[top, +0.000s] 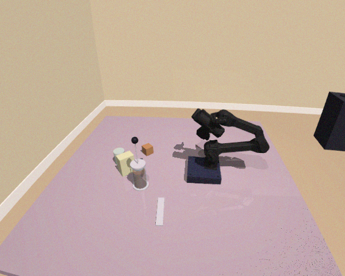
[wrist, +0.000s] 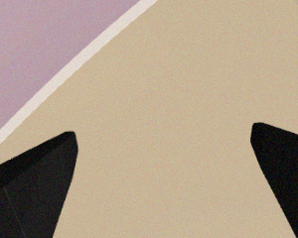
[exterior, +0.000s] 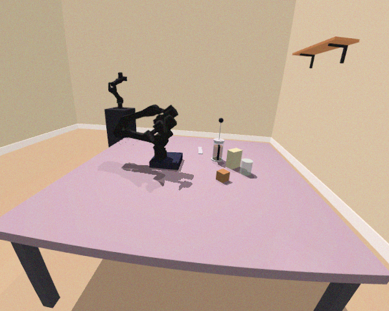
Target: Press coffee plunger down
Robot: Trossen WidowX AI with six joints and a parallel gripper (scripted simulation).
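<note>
The coffee press lies 290 mm ahead of my gripper tip, 320 mm to the left of it and 90 mm below it. Round my gripper tip: brown cube 330 mm ahead, 60 mm to the left, 190 mm below; pale yellow box 390 mm ahead, 250 mm to the left, 160 mm below.
</note>
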